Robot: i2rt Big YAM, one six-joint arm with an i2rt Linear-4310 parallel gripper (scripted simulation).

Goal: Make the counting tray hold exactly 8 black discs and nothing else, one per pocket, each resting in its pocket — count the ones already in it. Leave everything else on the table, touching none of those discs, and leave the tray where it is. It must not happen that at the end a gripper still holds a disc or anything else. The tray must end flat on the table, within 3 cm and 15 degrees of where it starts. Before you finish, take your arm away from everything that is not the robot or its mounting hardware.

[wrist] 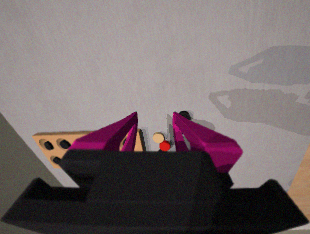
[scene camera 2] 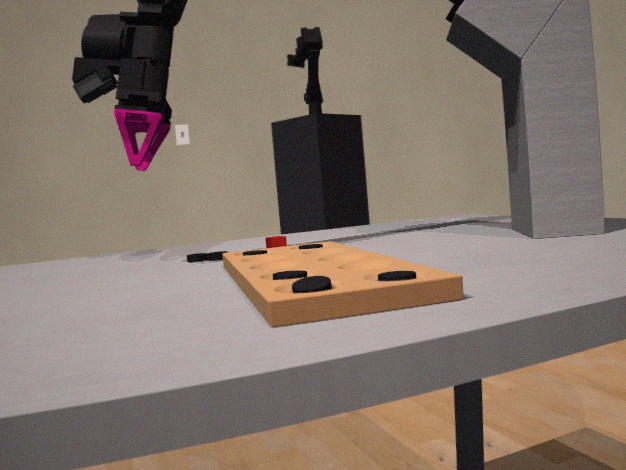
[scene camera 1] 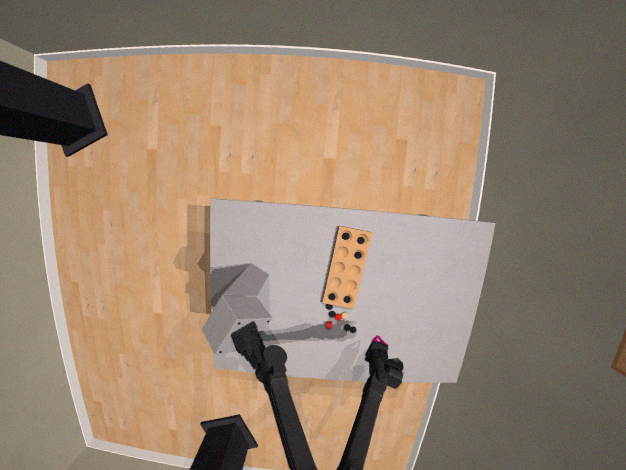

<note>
In view: the gripper (scene camera 2: 138, 168) and a wooden counting tray (scene camera 2: 355, 294).
The wooden counting tray also shows in the wrist view (wrist: 55, 138) and in scene camera 1 (scene camera 1: 345, 273). The gripper shows as well in the wrist view (wrist: 155, 116).
</note>
